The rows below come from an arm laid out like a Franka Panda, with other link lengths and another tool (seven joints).
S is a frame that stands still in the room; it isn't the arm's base.
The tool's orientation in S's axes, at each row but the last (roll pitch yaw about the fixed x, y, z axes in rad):
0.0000, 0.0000, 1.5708
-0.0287, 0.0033, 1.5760
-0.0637, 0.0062, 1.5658
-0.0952, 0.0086, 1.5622
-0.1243, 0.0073, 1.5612
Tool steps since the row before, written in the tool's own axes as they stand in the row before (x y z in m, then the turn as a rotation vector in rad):
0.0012, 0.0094, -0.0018, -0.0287, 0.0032, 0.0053
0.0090, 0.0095, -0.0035, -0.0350, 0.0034, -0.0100
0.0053, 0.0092, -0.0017, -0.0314, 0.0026, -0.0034
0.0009, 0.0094, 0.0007, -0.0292, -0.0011, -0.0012
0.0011, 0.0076, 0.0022, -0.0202, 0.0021, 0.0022
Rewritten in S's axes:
-0.0094, 0.0012, -0.0018, -0.0032, -0.0287, 0.0053
-0.0094, 0.0089, -0.0038, -0.0029, -0.0350, -0.0100
-0.0090, 0.0053, -0.0023, -0.0025, -0.0314, -0.0034
-0.0094, 0.0010, -0.0002, 0.0010, -0.0292, -0.0008
-0.0078, 0.0012, 0.0012, -0.0026, -0.0202, 0.0021

